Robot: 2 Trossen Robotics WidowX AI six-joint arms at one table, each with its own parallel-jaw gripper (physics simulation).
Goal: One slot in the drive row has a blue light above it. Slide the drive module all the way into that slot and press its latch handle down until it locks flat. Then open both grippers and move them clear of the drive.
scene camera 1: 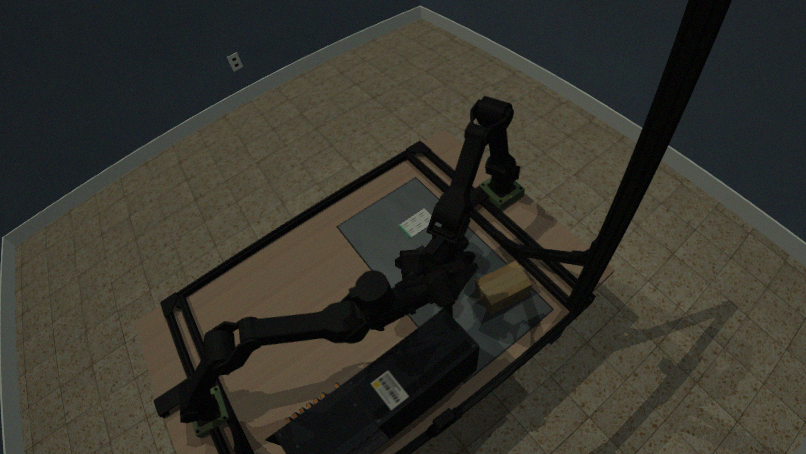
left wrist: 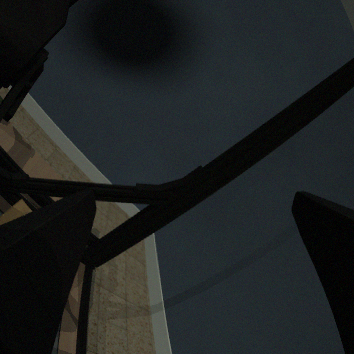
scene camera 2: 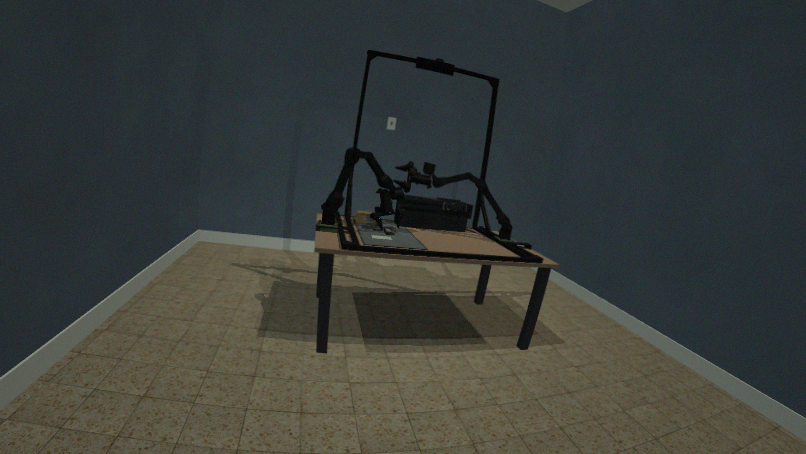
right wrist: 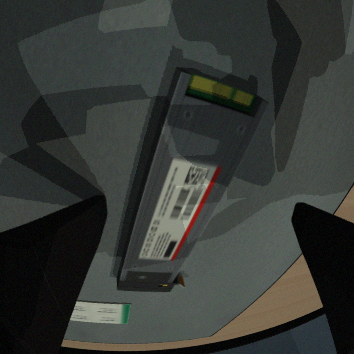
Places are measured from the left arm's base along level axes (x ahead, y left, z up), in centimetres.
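Pixels of known places: left gripper, fingertip midpoint: point(scene camera 1: 470, 263) point(left wrist: 198, 201) point(scene camera 2: 394, 173); right gripper, fingertip midpoint: point(scene camera 2: 390, 229) point(right wrist: 204, 209); left arm's base at its link origin: point(scene camera 1: 206, 410) point(scene camera 2: 504, 238); right arm's base at its link origin: point(scene camera 1: 501, 186) point(scene camera 2: 327, 223).
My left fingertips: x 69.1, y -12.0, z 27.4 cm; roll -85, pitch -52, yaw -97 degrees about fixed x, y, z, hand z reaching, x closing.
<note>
Ahead of a thing's pixels: the offset from my left fingertips to its top centre. "pt": to the spot under its first point. Level surfaces: height alone.
The drive module {dx +0.1, dy +19.3, dz -28.9 cm} point(right wrist: 200, 145) lies flat in the right wrist view, slanted, with its gold contacts at the upper end and a small orange-brown latch part {pt dx -2.1, dy +25.2, dz -29.3 cm} point(right wrist: 181, 281) at the lower end. My right gripper point(right wrist: 204, 209) point(scene camera 2: 383, 224) is open above the module, its fingers apart on either side and not touching it. My left gripper point(left wrist: 198, 201) point(scene camera 2: 402, 175) is open and empty, raised high near the end of the dark drive chassis {dx -27.6, dy -8.8, dz -12.5 cm} point(scene camera 1: 428, 360) point(scene camera 2: 431, 211). Orange handles {dx -39.3, dy -4.0, dz -13.1 cm} point(scene camera 1: 315, 403) line the chassis's slot side. The slot openings and the blue light do not show.
A wooden block {dx +12.2, dy +2.1, dz -23.8 cm} point(scene camera 1: 501, 284) point(scene camera 2: 363, 216) and a white-and-green label card {dx +5.1, dy +34.1, dz -29.7 cm} point(scene camera 1: 414, 222) point(scene camera 2: 381, 237) point(right wrist: 102, 312) lie on the grey mat {dz -29.8 cm} point(scene camera 1: 366, 231). In scene camera 1 the two wrists overlap closely. A black frame point(scene camera 1: 287, 222) edges the table; a tall post point(scene camera 1: 648, 152) rises at the right.
</note>
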